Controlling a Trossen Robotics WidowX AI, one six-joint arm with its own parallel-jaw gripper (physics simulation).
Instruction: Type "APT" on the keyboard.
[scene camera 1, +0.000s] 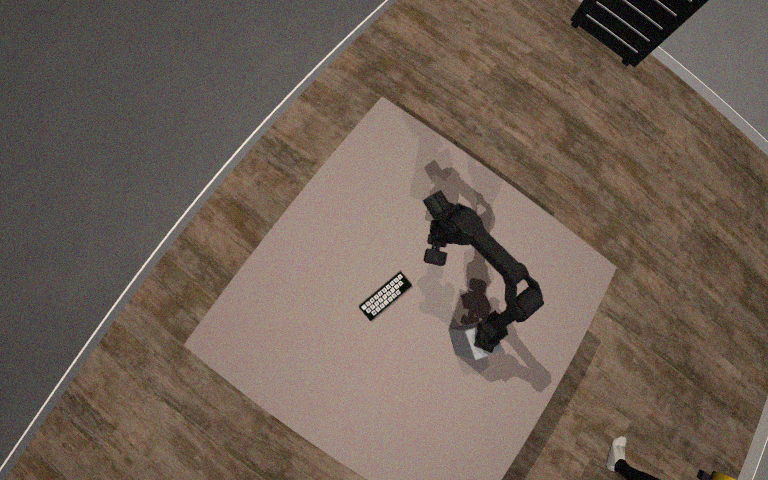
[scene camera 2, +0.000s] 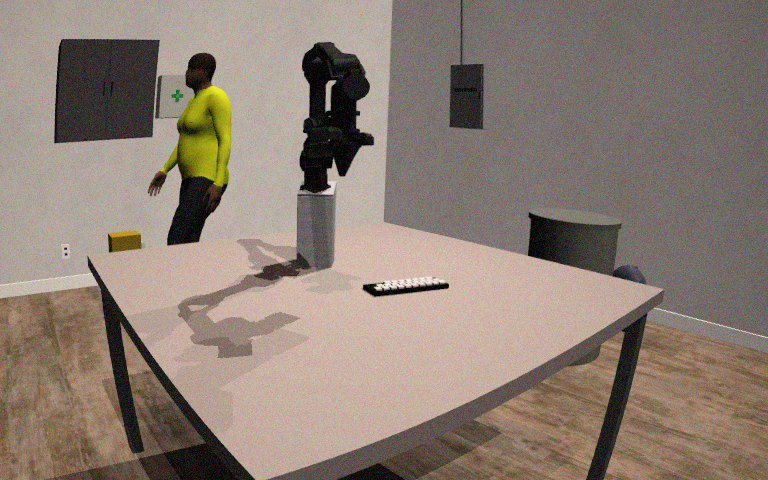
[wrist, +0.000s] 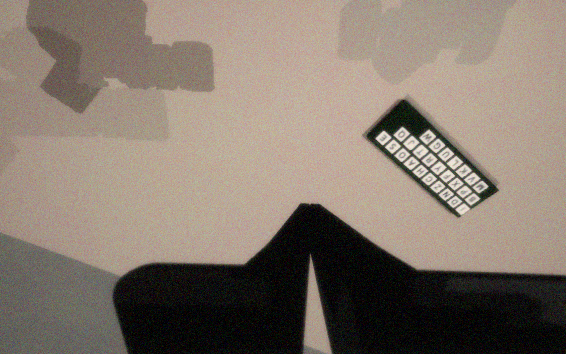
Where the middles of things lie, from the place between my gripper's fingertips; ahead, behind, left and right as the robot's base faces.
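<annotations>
Black keyboard (scene camera 1: 406, 284): from my hand 20 cm to the left, 4 cm ahead, 27 cm below.
</annotations>
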